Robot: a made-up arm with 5 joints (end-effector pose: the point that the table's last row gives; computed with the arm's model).
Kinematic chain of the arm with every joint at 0, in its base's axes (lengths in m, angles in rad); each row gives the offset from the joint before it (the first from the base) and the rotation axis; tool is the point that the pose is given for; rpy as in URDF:
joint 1: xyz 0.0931 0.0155 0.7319 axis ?
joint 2: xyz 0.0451 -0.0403 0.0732 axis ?
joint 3: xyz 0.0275 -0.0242 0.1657 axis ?
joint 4: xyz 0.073 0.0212 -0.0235 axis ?
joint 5: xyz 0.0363 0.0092 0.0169 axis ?
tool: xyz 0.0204 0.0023 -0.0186 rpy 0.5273 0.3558 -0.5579
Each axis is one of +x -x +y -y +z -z.
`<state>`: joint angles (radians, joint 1 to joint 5).
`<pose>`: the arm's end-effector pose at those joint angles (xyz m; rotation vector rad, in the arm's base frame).
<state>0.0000 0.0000 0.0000 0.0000 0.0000</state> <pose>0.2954 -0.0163 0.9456 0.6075 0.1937 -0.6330</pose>
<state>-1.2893 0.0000 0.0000 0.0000 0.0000</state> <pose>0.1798 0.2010 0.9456 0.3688 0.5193 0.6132</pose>
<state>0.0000 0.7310 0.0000 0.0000 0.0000</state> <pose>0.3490 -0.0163 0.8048 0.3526 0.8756 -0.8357</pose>
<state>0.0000 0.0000 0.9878 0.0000 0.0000</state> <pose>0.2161 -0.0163 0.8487 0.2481 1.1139 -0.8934</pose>
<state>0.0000 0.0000 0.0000 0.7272 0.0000</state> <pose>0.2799 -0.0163 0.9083 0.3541 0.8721 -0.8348</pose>
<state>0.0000 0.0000 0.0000 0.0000 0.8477</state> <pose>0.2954 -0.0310 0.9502 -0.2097 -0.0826 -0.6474</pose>
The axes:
joint 1: -z
joint 2: +y
joint 3: +y
joint 4: +y
joint 5: -x

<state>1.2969 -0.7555 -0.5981 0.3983 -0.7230</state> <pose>0.0790 -0.0085 1.0597 0.9472 -1.1952 -0.9468</pose>
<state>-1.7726 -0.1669 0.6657 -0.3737 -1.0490</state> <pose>0.0785 0.1707 0.9200 0.5224 1.6453 0.7265</pose>
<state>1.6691 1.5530 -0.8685 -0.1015 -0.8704</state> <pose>0.0450 -0.2852 0.6905 1.9798 -0.4040 -2.1429</pose>
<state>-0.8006 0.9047 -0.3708 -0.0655 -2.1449</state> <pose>0.3210 0.2221 0.8287 1.9226 1.8629 -0.6144</pose>
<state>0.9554 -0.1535 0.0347 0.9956 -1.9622</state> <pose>0.1817 -0.1406 0.9315 -2.5523 0.0536 1.3552</pose>
